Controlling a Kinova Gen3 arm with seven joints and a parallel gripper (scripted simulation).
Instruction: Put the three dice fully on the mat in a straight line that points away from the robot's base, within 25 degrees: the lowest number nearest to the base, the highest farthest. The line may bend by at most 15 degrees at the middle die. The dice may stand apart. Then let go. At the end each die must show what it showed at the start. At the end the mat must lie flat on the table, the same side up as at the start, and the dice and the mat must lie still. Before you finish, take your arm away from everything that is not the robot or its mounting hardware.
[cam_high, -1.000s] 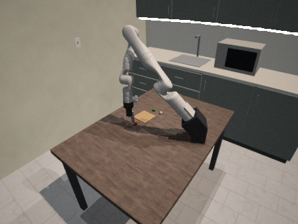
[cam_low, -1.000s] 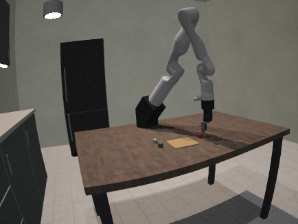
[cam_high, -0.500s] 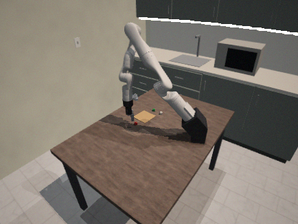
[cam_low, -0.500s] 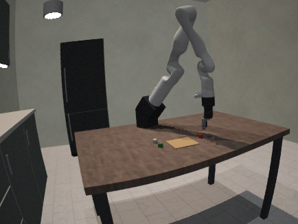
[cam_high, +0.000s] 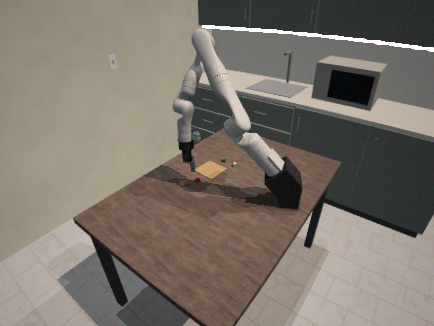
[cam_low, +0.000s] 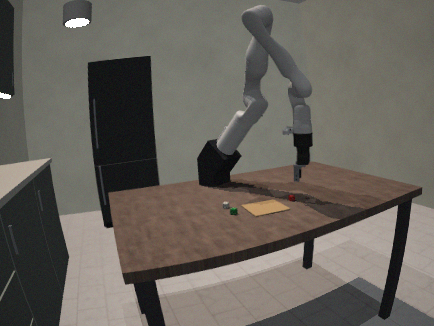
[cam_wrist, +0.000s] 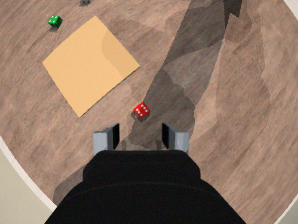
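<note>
Right now my hand is 110 mm past the white die, 260 mm to the left of it and 90 mm above it. The rest, counted from my hand: red die 20 mm behind, 10 mm to the right, 90 mm below; then green die 30 mm behind, 270 mm to the right, 90 mm below; then tan mat 10 mm behind, 150 mm to the right, 100 mm below.
</note>
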